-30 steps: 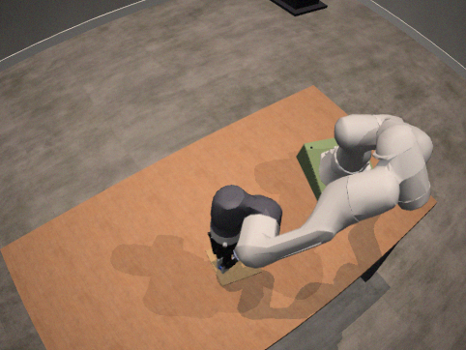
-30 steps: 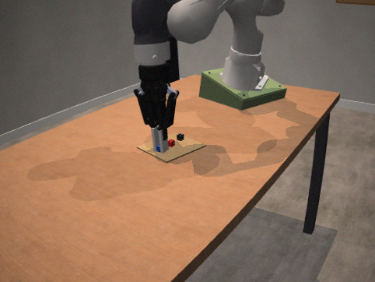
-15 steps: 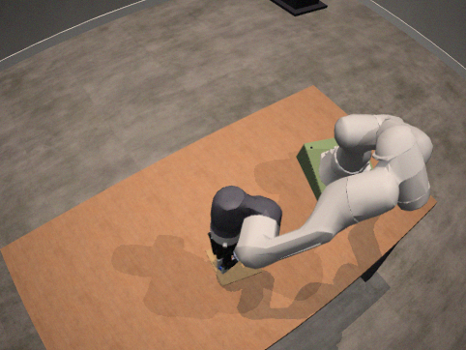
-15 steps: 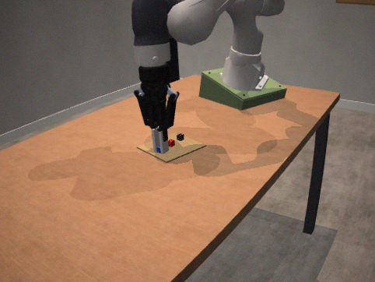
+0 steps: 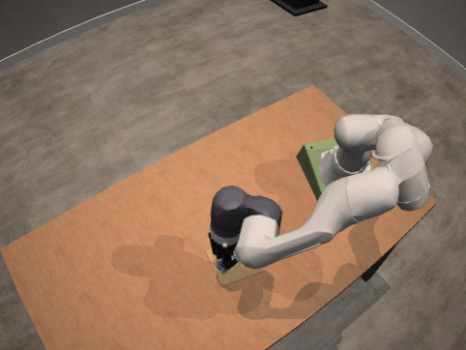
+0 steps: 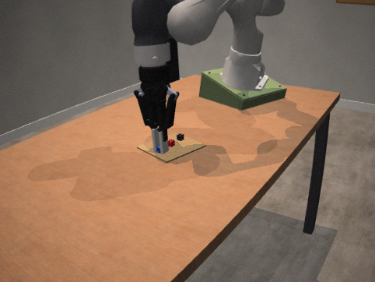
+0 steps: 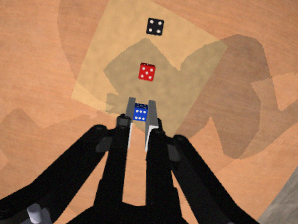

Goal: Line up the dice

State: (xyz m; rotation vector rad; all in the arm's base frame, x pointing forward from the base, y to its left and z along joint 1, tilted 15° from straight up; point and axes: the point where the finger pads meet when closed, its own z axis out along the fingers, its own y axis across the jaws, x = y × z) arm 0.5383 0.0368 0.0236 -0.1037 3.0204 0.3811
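Right now the blue die is 3 cm below my hand. From my hand the other things lie so: red die: 5 cm behind, 3 cm below; tan mat: 5 cm behind, 4 cm below; black die: 10 cm behind, 1 cm to the right, 3 cm below.
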